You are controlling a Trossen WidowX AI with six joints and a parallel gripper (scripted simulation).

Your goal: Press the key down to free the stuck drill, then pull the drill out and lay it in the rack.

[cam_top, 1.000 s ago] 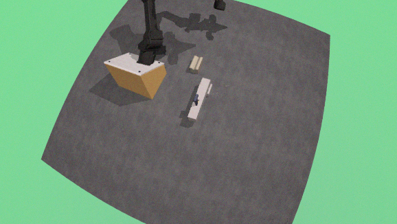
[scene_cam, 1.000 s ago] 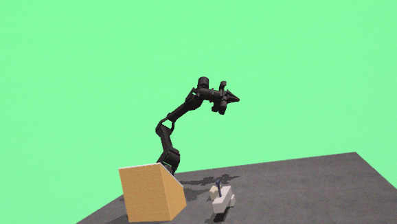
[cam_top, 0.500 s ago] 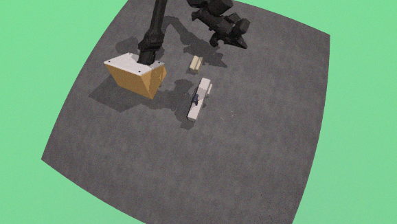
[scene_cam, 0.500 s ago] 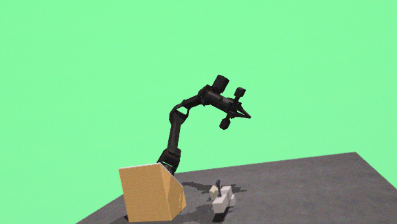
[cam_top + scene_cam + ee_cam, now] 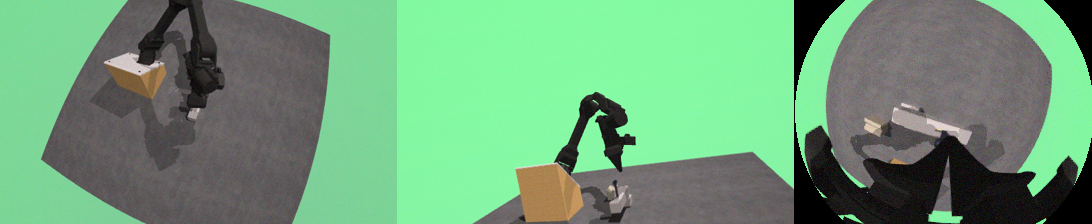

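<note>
Right now the key is 6 cm below my gripper tip and 3 cm behind it. Also, from my gripper tip: grey housing block 11 cm below, 3 cm to the left, 3 cm behind; then drill 11 cm below, 5 cm to the left, 3 cm behind.
</note>
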